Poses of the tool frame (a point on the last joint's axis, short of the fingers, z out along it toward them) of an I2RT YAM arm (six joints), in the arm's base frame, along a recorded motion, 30 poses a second.
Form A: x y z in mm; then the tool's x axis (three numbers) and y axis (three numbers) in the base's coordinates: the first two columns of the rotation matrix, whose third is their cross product.
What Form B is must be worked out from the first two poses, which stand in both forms.
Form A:
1: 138, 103, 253, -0.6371, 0.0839, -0.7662, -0.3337, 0.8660, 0.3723
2: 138, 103, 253, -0.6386, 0.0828, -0.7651, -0.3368, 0.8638, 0.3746
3: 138, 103, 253, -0.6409, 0.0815, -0.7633, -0.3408, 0.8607, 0.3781
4: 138, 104, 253, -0.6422, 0.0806, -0.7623, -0.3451, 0.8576, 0.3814
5: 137, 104, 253, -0.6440, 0.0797, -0.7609, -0.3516, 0.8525, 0.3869
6: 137, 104, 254, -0.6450, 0.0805, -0.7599, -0.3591, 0.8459, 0.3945
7: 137, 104, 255, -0.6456, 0.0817, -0.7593, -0.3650, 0.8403, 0.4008
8: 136, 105, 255, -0.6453, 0.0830, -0.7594, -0.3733, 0.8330, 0.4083
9: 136, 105, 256, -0.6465, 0.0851, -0.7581, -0.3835, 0.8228, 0.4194
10: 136, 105, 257, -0.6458, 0.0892, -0.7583, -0.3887, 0.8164, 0.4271
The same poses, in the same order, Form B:
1: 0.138, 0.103, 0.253, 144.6, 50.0, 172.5
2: 0.138, 0.103, 0.253, 144.4, 49.9, 172.6
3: 0.138, 0.103, 0.253, 144.2, 49.8, 172.8
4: 0.138, 0.104, 0.253, 143.9, 49.7, 172.8
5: 0.137, 0.104, 0.253, 143.4, 49.5, 172.9
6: 0.137, 0.104, 0.254, 142.6, 49.5, 172.9
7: 0.137, 0.104, 0.255, 142.0, 49.4, 172.8
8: 0.136, 0.105, 0.255, 141.1, 49.4, 172.7
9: 0.136, 0.105, 0.256, 140.0, 49.3, 172.5
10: 0.136, 0.105, 0.257, 139.1, 49.3, 172.1
